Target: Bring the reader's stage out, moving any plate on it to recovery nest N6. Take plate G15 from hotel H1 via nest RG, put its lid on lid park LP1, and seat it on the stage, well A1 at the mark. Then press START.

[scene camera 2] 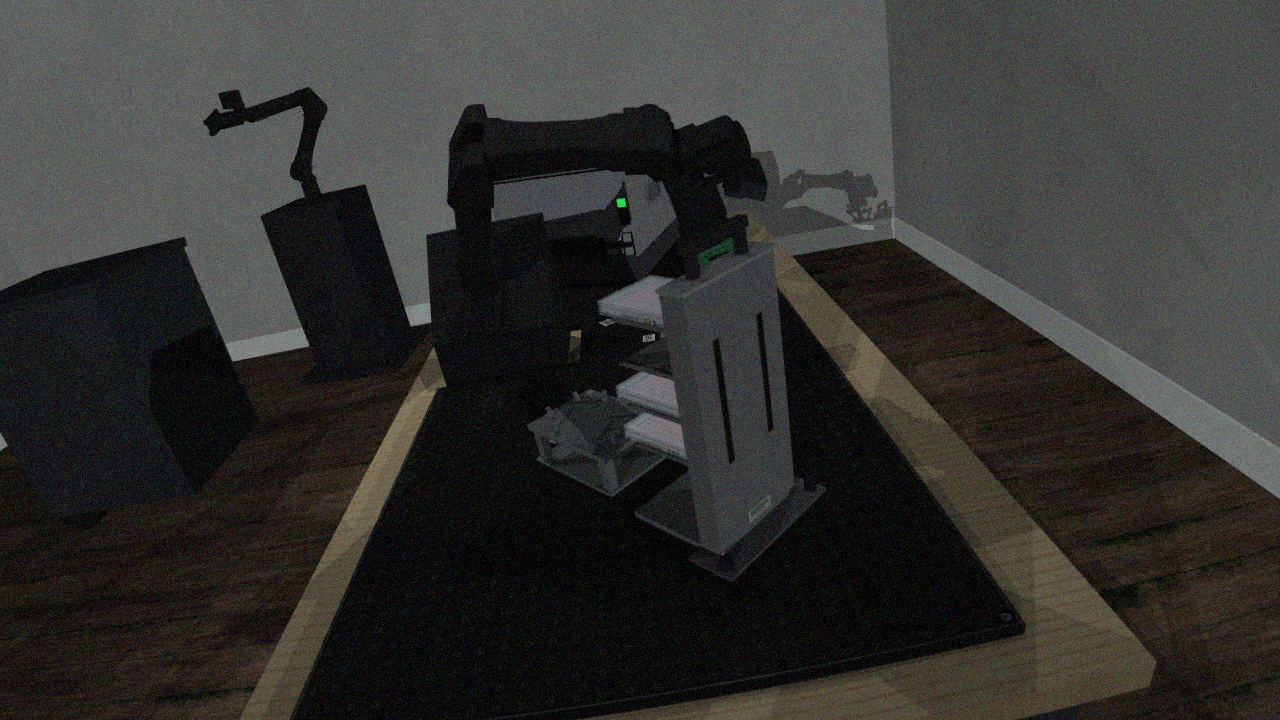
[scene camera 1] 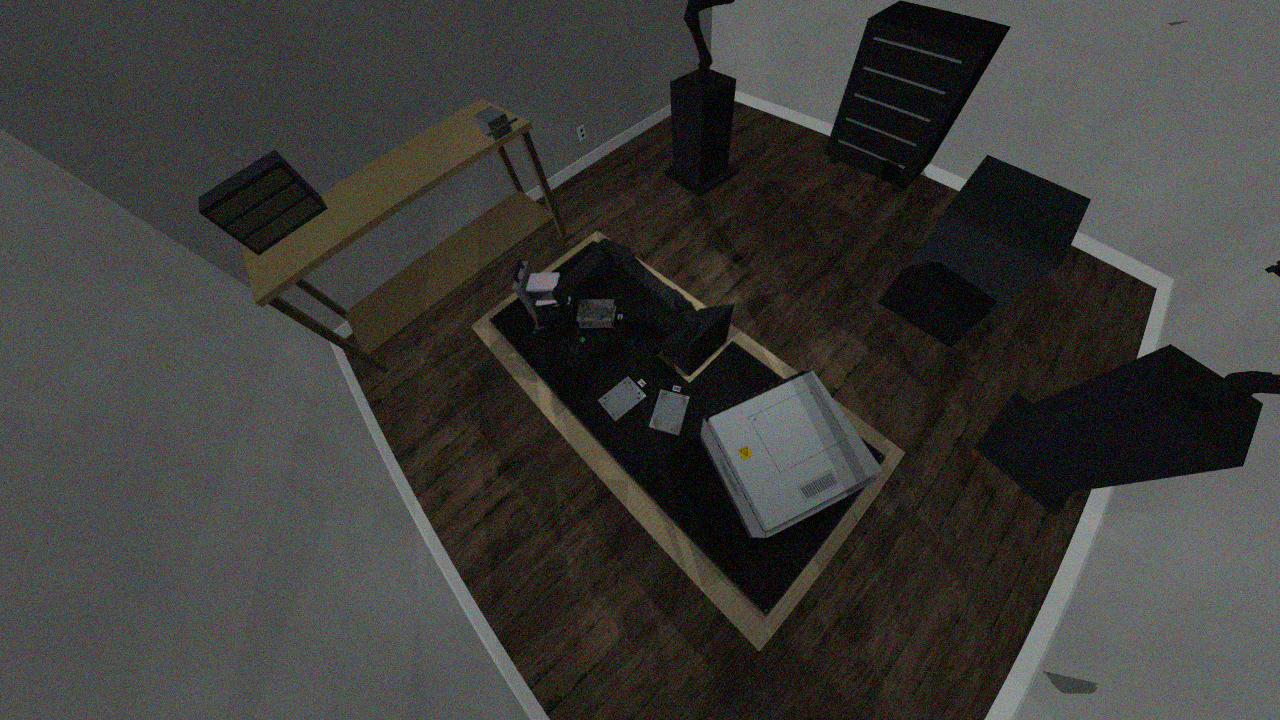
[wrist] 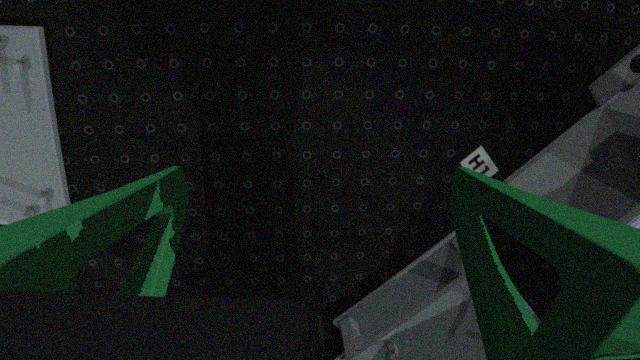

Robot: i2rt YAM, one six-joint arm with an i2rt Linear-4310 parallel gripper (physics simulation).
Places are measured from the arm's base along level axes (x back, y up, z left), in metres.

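Pixels of known places: gripper, fingertip midpoint: [scene camera 1: 568, 344] [wrist: 318, 181]; arm's base, link origin: [scene camera 2: 484, 283] [scene camera 1: 695, 323].
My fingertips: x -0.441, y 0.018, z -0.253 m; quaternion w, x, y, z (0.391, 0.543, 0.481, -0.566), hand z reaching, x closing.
Ahead of a thing's pixels: the offset from my fingertips to its top centre. "spot": to the spot under its first point.
The grey hotel H1 [scene camera 2: 729, 402] stands upright near the table end and holds several pale plates; its top plate {dx +0.073, dy +0.093, dz -0.271 m} [scene camera 1: 543, 282] [scene camera 2: 637, 304] sticks out. Which plate is G15 cannot be read. In the wrist view, the H1 tag {dx +0.045, dy -0.176, dz -0.164 m} [wrist: 479, 161] lies by a clear base at the right. A clear nest {dx +0.204, dy -0.100, dz -0.151 m} [scene camera 1: 597, 313] [scene camera 2: 581, 447] stands beside the hotel; its label is unreadable. My gripper [scene camera 2: 716, 253] [wrist: 318, 181] is open and empty, pointing down over the black board beyond the hotel. The white reader {dx +0.295, dy +0.158, dz +0.804 m} [scene camera 1: 787, 447] stands at the far end. Its stage and START do not show clearly.
Two flat pale holders {spot: dx +0.047, dy -0.166, dz +0.256 m} [scene camera 1: 622, 398] {spot: dx +0.156, dy -0.165, dz +0.422 m} [scene camera 1: 669, 411] lie between the hotel and reader; their labels are unreadable. A pale plate-like holder {spot: dx +0.037, dy -0.166, dz +0.211 m} [wrist: 27, 125] is left of my fingers. My arm's dark base block [scene camera 1: 698, 340] stands at the table's side. A wooden bench [scene camera 1: 393, 183] is by the wall.
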